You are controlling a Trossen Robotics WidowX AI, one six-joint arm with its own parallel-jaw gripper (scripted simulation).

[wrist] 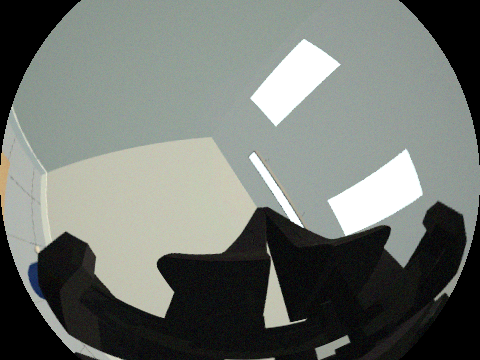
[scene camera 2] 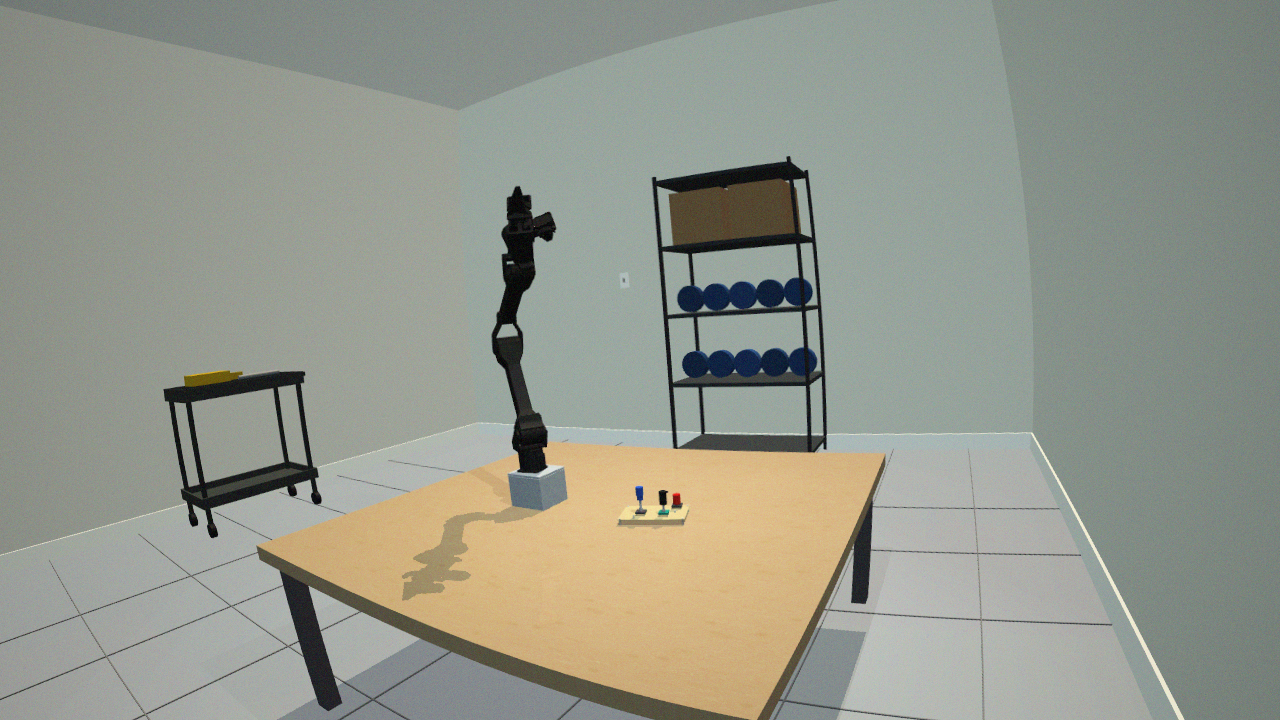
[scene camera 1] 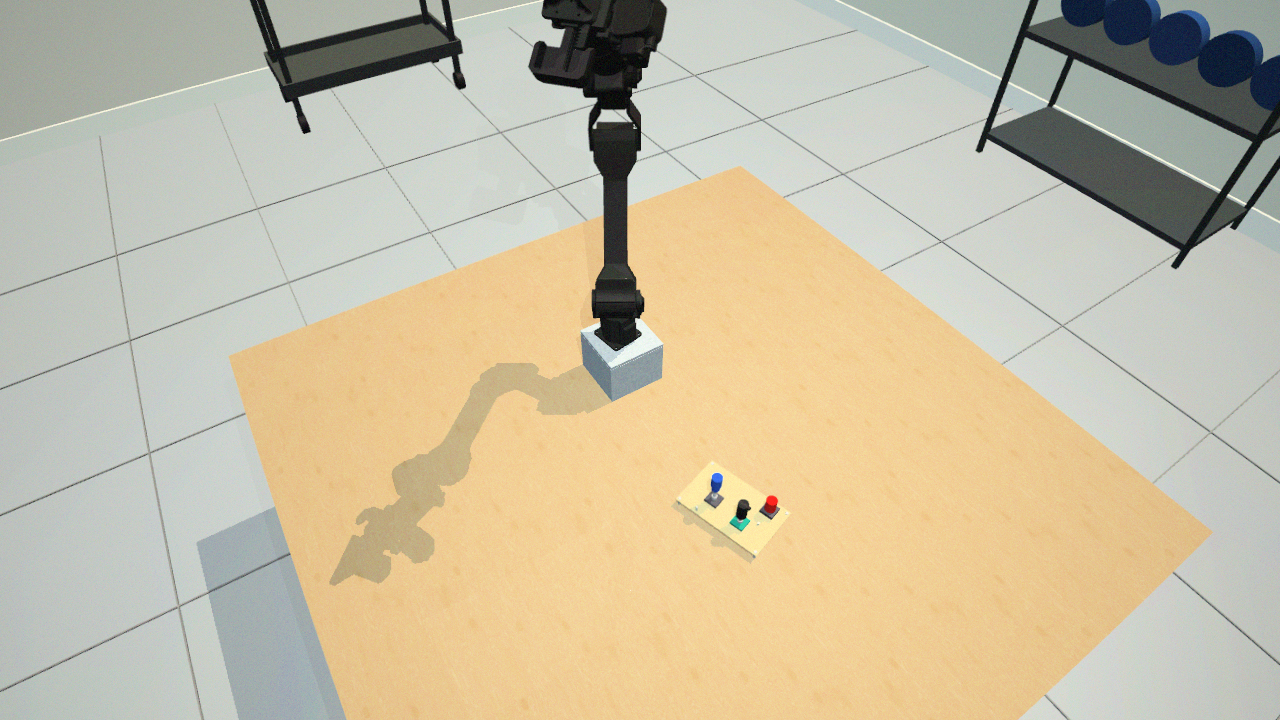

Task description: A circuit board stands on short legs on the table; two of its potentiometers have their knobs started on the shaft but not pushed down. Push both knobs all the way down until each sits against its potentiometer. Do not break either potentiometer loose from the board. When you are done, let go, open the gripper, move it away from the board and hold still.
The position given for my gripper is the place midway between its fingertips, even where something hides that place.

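My gripper (scene camera 2: 517, 186) shut, holding nothing. Also visible: my gripper (wrist: 262, 212).
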